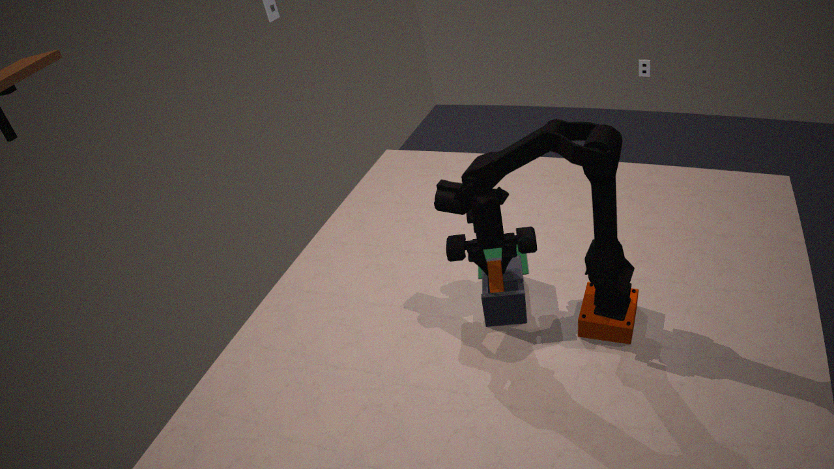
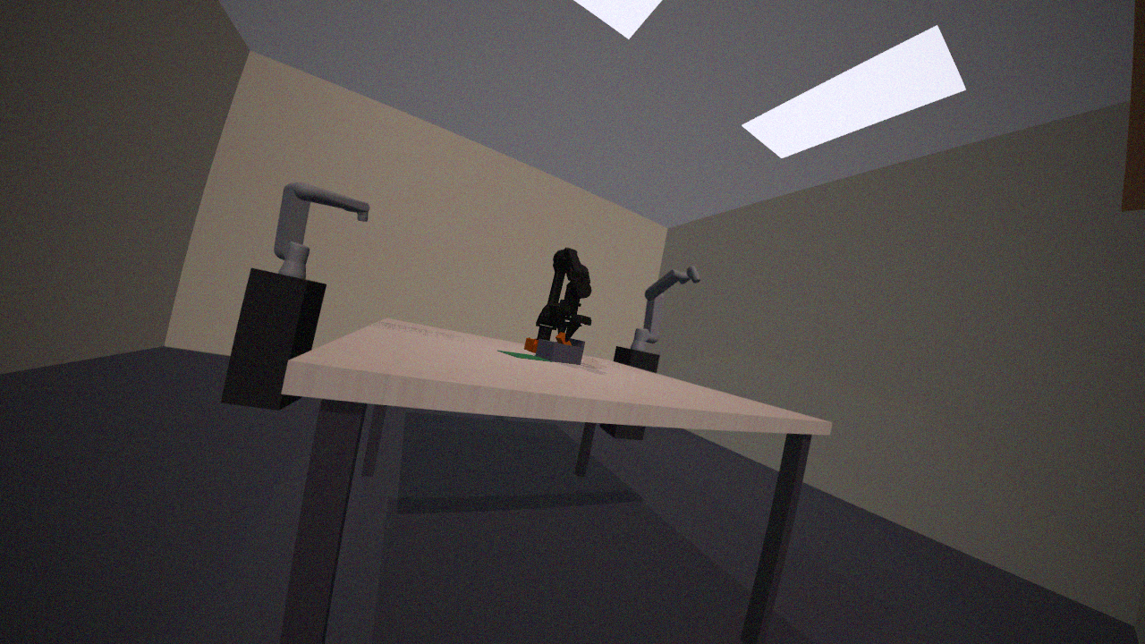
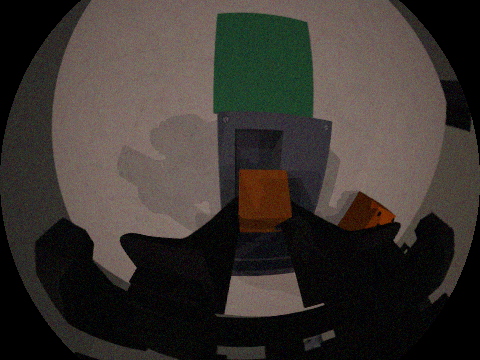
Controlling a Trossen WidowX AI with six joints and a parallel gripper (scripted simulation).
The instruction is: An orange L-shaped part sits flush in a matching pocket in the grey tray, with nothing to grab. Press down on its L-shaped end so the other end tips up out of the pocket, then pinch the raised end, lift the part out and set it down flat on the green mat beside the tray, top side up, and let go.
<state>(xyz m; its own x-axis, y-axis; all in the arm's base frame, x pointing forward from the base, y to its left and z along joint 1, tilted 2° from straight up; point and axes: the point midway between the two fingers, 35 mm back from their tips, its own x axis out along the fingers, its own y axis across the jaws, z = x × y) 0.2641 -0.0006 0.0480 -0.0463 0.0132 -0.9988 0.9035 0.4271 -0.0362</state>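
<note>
My gripper tip is 140 mm to the left of the green mat, 90 mm above it and 50 mm short of it. The rest, counted from my gripper tip: orange L-shaped part: 30 mm below, 30 mm behind, 20 mm to the left.
</note>
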